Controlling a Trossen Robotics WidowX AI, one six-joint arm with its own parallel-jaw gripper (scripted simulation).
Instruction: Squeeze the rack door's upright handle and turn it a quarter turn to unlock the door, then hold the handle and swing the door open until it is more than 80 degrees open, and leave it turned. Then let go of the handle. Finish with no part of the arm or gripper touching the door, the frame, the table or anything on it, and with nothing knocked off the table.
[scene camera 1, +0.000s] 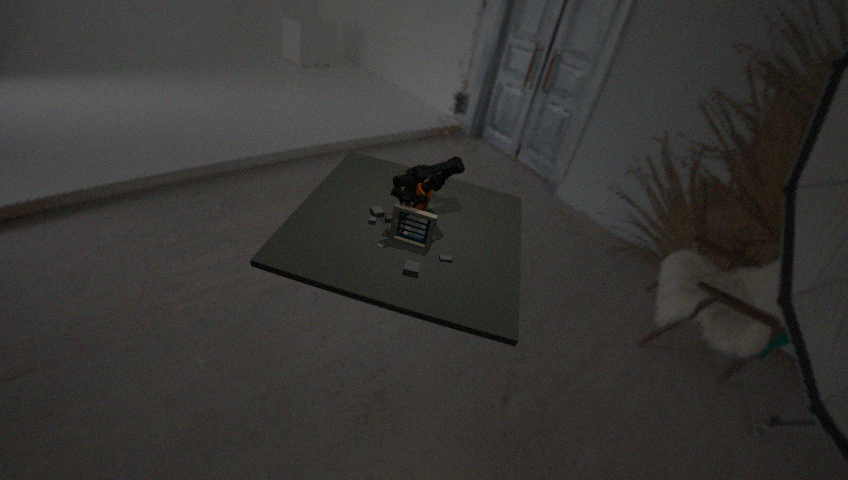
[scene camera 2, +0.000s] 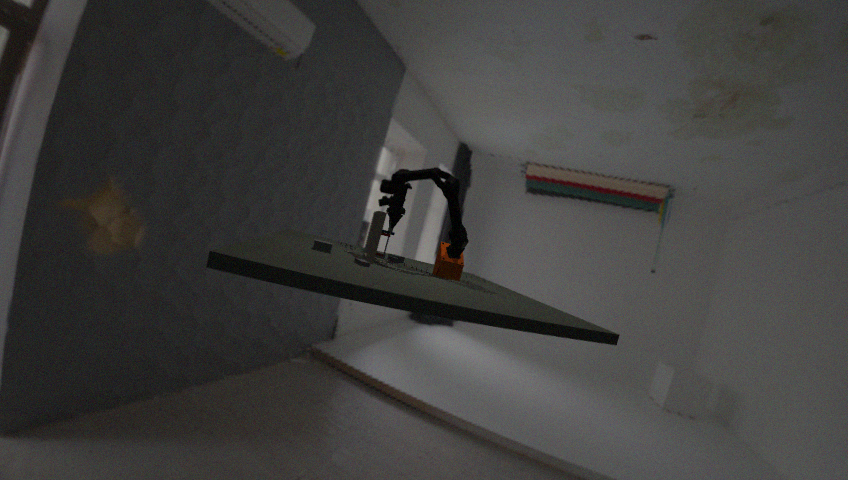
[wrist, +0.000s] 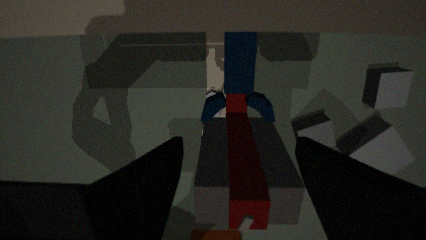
My gripper (wrist: 239, 144) is open and holds nothing. I also see a rack (scene camera 2: 378, 218).
